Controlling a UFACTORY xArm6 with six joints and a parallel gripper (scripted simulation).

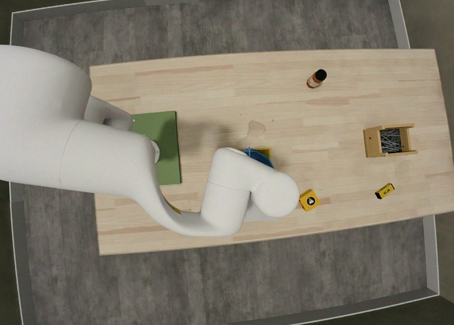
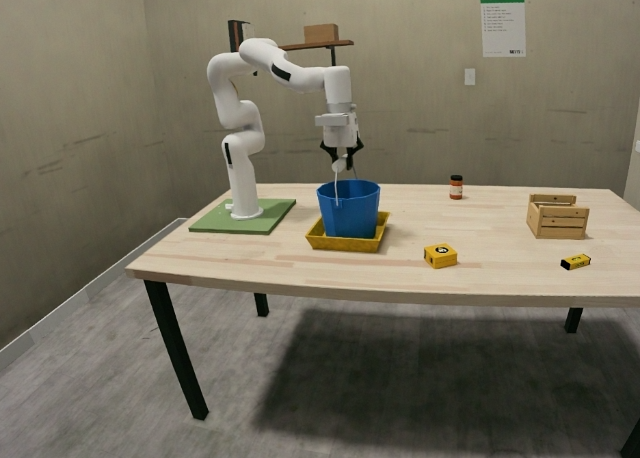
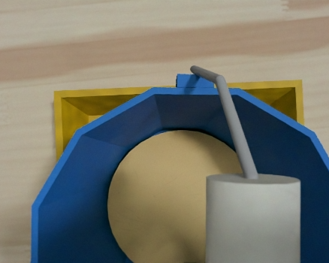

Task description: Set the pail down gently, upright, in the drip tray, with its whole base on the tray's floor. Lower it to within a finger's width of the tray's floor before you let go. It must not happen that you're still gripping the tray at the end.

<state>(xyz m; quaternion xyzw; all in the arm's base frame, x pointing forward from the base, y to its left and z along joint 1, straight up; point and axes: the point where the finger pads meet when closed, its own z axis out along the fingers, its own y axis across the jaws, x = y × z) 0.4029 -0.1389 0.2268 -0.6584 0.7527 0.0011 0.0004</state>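
Now: the wire handle 30 mm below my hand. The rest, counted from my hand: blue pail 100 mm below, 10 mm ahead; then yellow drip tray 230 mm below, 10 mm ahead; then small yellow level 680 mm ahead, 230 mm below, 160 mm to the right.
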